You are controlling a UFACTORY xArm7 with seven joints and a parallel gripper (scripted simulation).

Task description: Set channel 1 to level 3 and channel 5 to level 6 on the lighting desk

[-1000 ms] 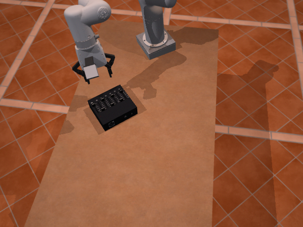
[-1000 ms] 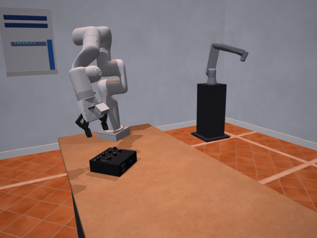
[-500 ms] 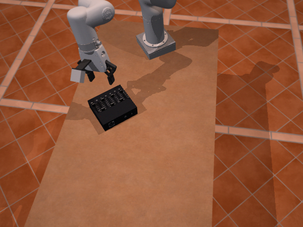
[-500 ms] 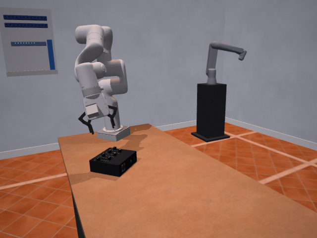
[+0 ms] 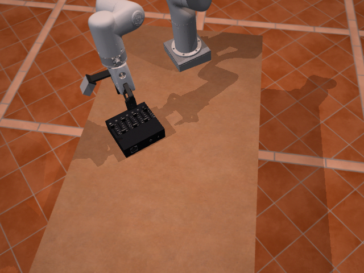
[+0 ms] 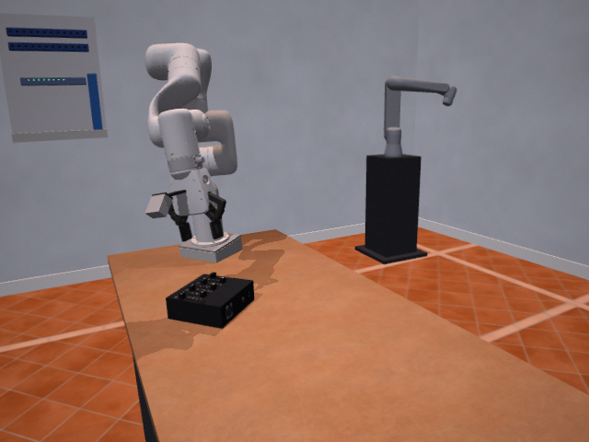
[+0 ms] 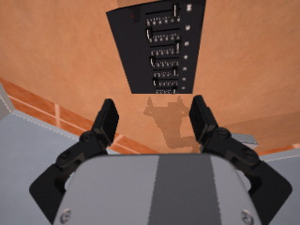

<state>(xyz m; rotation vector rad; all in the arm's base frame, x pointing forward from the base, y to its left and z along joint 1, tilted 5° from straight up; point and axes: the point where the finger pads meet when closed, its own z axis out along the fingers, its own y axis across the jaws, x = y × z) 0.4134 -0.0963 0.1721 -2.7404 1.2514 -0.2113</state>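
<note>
Now: hand 120 mm above the channel 1 fader cap, 60 mm past it and 30 mm to the right of it. Also, from my hand: channel 2 fader cap: 120 mm below, 50 mm to the left, 10 mm behind.
</note>
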